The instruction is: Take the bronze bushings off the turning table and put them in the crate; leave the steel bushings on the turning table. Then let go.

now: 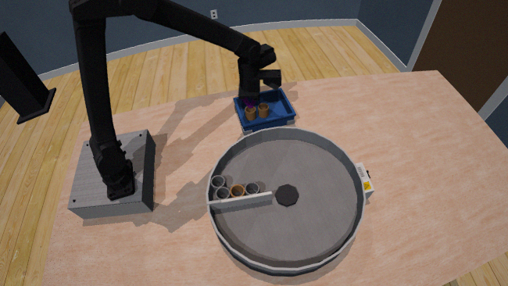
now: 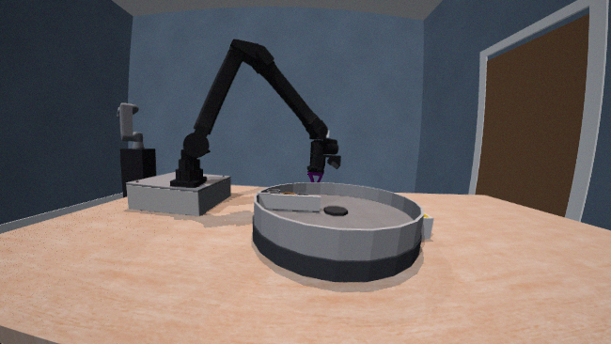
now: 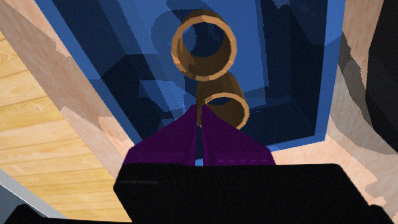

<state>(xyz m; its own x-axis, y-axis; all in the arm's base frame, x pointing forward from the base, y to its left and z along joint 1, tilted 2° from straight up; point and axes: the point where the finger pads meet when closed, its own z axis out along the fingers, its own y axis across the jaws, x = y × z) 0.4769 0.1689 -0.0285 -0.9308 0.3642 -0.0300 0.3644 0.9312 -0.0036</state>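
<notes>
My hand is 4 cm short of the blue crate, 2 cm to the left of it and 2 cm above it. From my hand the other things lie so: turning table: 37 cm to the right, 3 cm behind.
</notes>
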